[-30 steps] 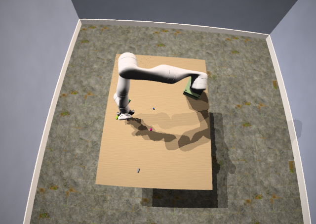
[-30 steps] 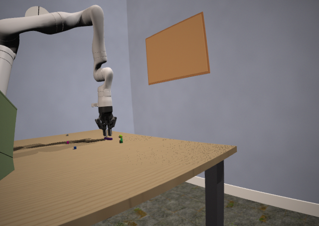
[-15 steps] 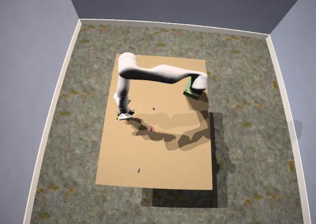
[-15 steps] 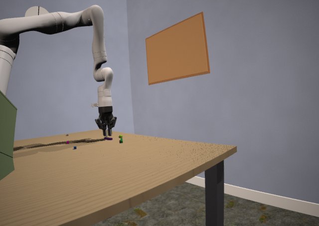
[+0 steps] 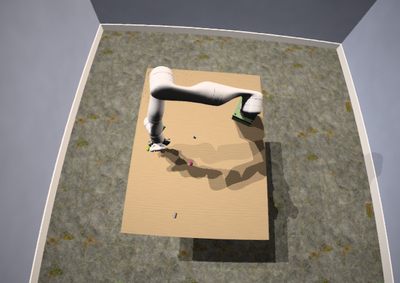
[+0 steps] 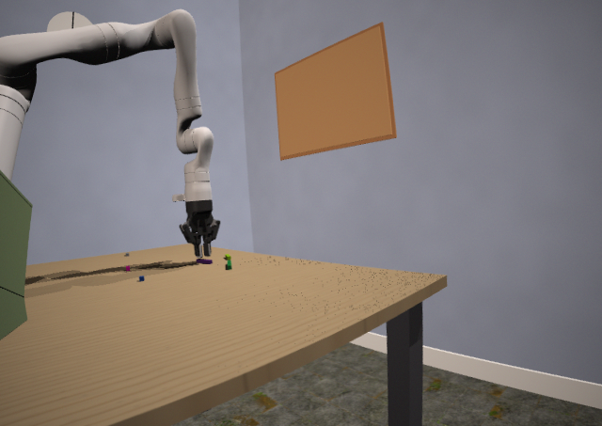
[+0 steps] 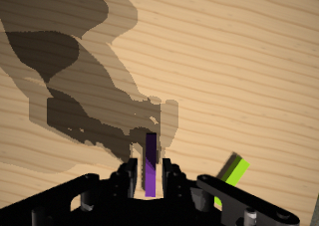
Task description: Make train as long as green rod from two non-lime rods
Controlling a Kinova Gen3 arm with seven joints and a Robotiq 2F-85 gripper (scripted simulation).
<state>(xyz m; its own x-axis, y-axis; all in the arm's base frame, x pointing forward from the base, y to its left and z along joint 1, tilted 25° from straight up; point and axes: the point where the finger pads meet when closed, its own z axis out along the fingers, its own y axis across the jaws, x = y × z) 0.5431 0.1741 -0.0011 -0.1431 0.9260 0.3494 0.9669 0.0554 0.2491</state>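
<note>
Now: the purple rod 30 mm below my hand. Also, from my hand: lime rod (80 mm ahead, 30 mm below); then green rod (120 mm to the right, 30 mm below, 10 mm ahead); then magenta rod (190 mm behind, 110 mm to the left, 30 mm below).
</note>
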